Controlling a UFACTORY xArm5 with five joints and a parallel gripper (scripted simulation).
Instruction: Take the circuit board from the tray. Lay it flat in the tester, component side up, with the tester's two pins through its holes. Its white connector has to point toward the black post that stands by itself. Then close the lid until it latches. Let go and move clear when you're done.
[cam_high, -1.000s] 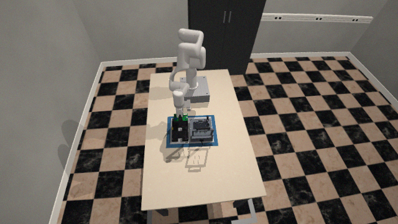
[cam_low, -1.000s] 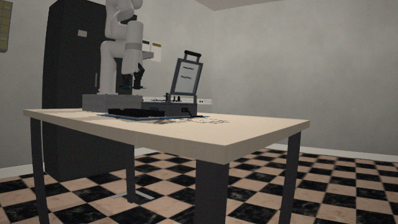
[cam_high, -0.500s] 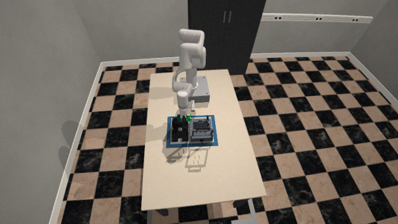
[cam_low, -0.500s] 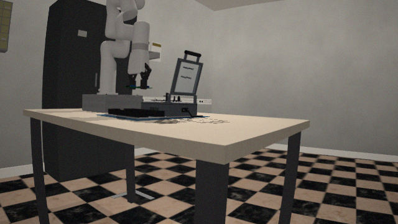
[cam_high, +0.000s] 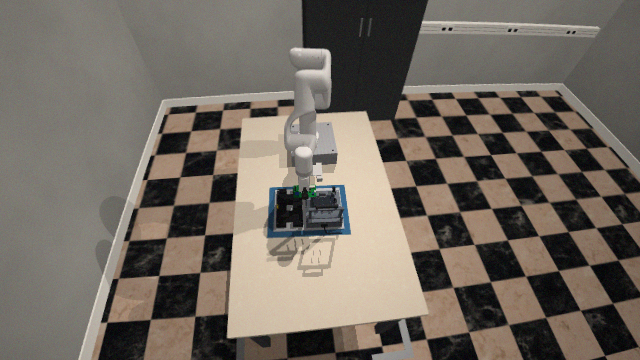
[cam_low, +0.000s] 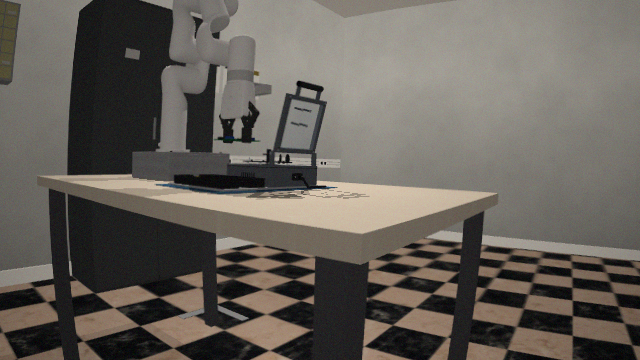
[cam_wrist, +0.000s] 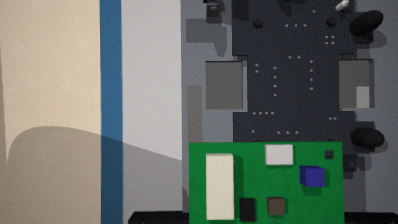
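Now: hand 150 mm to the right of the black post, 40 mm above it and 30 mm past it. Also, from my hand: tester lid (160 mm ahead, 90 mm to the left, 50 mm above); then green circuit board (right at my hand).
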